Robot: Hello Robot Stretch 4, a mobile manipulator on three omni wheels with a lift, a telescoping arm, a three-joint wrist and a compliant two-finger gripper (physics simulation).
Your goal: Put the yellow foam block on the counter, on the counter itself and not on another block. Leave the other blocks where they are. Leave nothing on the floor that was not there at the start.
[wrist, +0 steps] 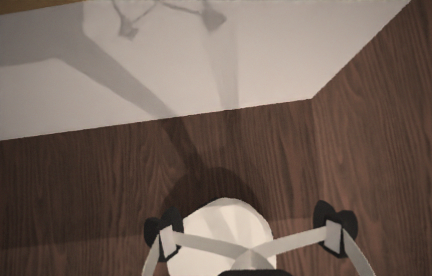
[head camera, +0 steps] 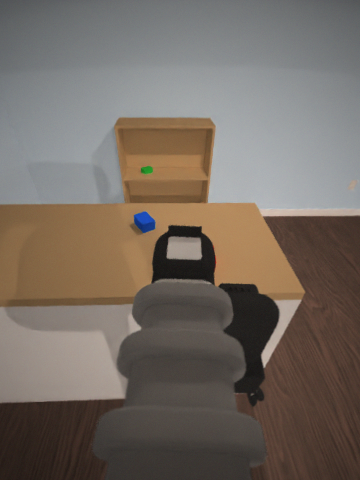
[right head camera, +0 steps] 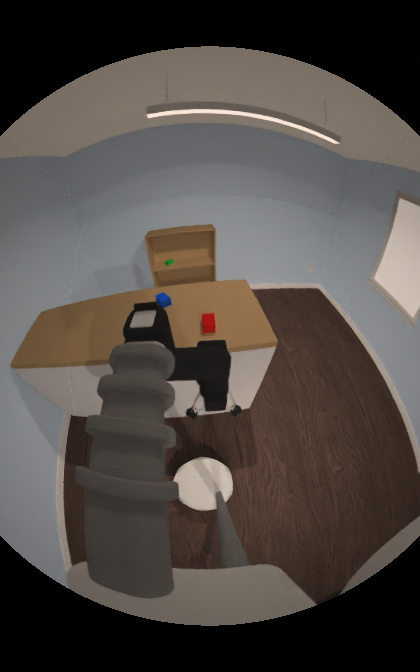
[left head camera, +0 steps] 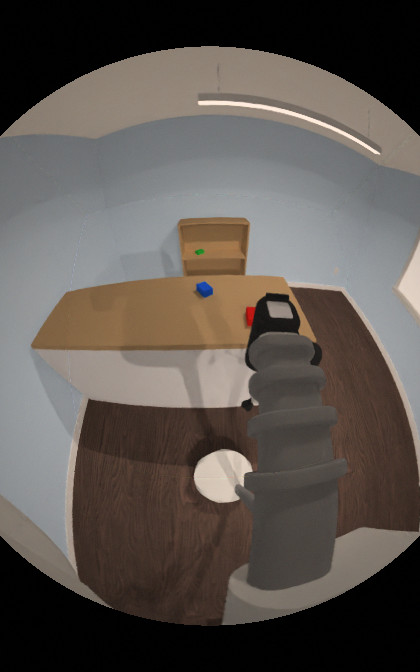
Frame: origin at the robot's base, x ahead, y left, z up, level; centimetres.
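Seen in the pictures: gripper, fingertip midpoint: [wrist: 246, 221].
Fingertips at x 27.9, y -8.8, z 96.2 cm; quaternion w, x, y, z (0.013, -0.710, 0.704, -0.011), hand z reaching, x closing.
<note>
A point is followed by its place in that frame.
The yellow foam block does not show in these views. The counter [head camera: 60, 260] @(x 74.1, y 45.9, z 88.3 cm) [left head camera: 125, 325] [right head camera: 75, 340] has a wooden top and a white front. A blue block [head camera: 144, 222] @(x 94.5, y 16.6, z 92.8 cm) [left head camera: 204, 289] [right head camera: 163, 300] lies towards its back edge. A red block [left head camera: 250, 316] [right head camera: 208, 323] lies nearer its right end, mostly hidden behind the wrist in the head view. A green block [head camera: 147, 170] @(x 222.8, y 34.5, z 61.8 cm) [left head camera: 200, 252] [right head camera: 169, 262] sits on a shelf behind the counter. My gripper [right head camera: 214, 412] [wrist: 246, 221] @(x 27.9, y -8.8, z 96.2 cm) is open and empty, pointing down in front of the counter's white front, above the floor.
A wooden shelf unit [head camera: 165, 123] @(x 220.5, y 16.9, z 103.3 cm) [left head camera: 214, 221] [right head camera: 181, 230] stands behind the counter by the wall. A white round disc [left head camera: 215, 475] [right head camera: 190, 487] [wrist: 200, 250] @(x 3.5, y 7.6, z 18.7 cm) shows below the gripper, in front of the counter. Dark wood floor [head camera: 320, 350] @(x 89.8, y -94.4, z -2.7 cm) [right head camera: 320, 425] runs past the counter's right end.
</note>
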